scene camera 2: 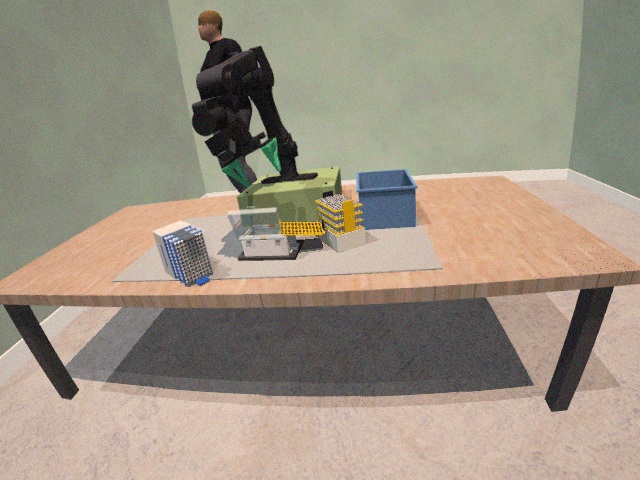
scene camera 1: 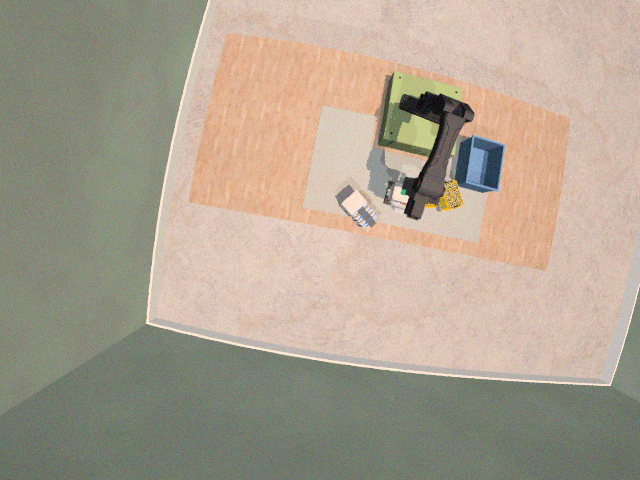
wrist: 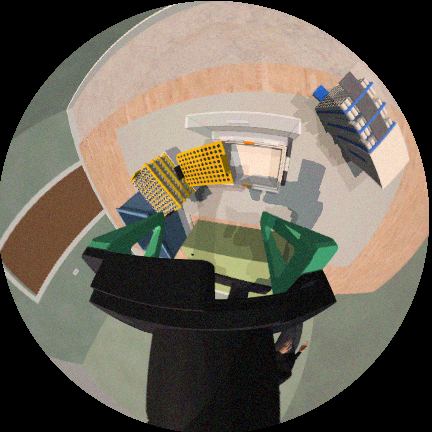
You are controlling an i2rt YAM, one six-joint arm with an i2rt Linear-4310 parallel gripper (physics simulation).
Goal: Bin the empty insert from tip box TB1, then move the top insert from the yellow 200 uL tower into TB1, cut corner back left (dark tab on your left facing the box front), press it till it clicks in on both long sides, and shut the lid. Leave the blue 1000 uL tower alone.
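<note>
Tip box TB1 [scene camera 1: 399, 196] [scene camera 2: 266, 244] [wrist: 257, 167] is a clear-walled white box in a black holder, with its clear lid [scene camera 2: 266, 215] [wrist: 242, 124] open. Its inside looks free of an insert in the wrist view. A yellow insert with empty holes [scene camera 2: 301, 228] [wrist: 205, 165] lies between the box's end and the yellow tower [scene camera 1: 451, 195] [scene camera 2: 339, 219] [wrist: 160, 185], raised above the mat. The blue tower [scene camera 1: 356, 204] [scene camera 2: 187, 253] [wrist: 356, 120] leans on the far side of the box. My gripper [scene camera 2: 263, 178] [wrist: 212, 216] is open and empty, high above the box; the arm partly hides it in scene camera 1.
A blue bin [scene camera 1: 484, 165] [scene camera 2: 386, 206] [wrist: 175, 229] stands beyond the yellow tower. The green robot base [scene camera 1: 410, 126] [scene camera 2: 289, 195] [wrist: 220, 235] stands behind the box. A grey mat [scene camera 1: 338, 136] [scene camera 2: 392, 258] lies on the wooden table [scene camera 1: 258, 113] [scene camera 2: 496, 232]. A person [scene camera 2: 219, 49] [wrist: 287, 355] is behind the arm.
</note>
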